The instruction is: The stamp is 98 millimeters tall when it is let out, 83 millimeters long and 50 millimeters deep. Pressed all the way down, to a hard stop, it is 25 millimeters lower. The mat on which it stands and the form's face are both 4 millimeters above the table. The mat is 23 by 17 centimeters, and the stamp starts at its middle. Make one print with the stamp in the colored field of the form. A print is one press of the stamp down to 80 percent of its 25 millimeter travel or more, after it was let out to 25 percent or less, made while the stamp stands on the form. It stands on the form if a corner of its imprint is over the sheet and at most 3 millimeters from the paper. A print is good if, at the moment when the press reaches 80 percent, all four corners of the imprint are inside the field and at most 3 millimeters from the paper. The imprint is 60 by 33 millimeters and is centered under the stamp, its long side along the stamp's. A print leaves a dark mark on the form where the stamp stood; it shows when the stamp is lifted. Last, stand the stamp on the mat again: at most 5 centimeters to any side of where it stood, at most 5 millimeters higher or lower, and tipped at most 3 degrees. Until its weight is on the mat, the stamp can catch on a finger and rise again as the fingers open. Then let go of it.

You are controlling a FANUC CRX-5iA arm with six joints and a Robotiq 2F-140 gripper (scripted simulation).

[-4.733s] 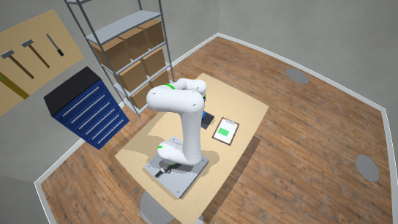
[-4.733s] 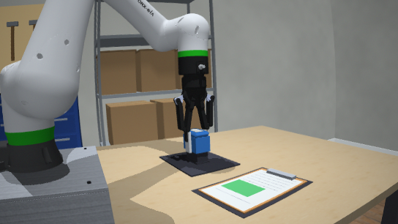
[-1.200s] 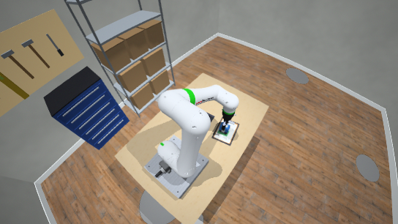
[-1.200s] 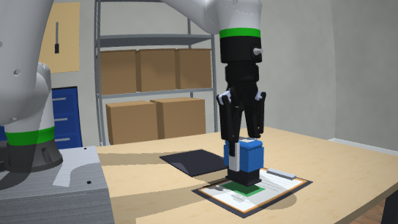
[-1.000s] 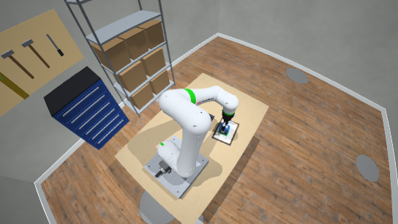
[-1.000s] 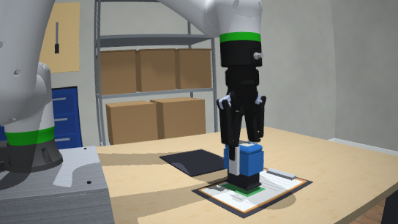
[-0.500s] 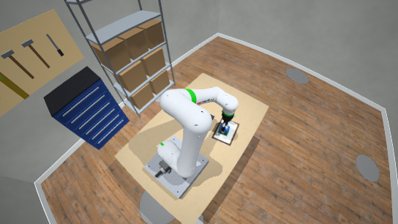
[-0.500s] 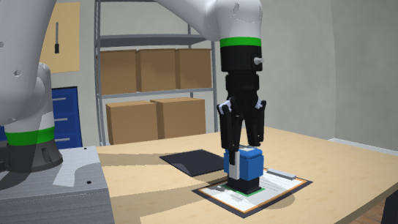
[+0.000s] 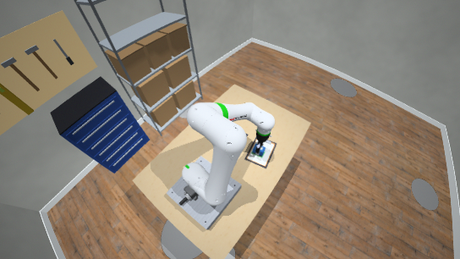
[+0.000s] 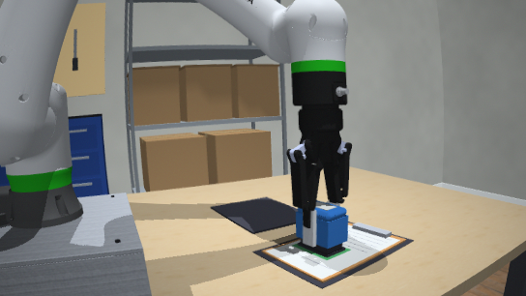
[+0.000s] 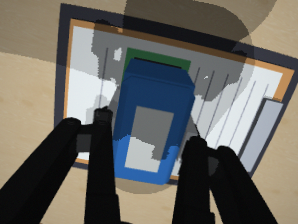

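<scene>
Right now the blue stamp is 10 mm below my hand. From my hand the other things lie so: dark mat (270 mm to the left, 50 mm below, 30 mm behind); form (50 mm below, 40 mm ahead).
</scene>
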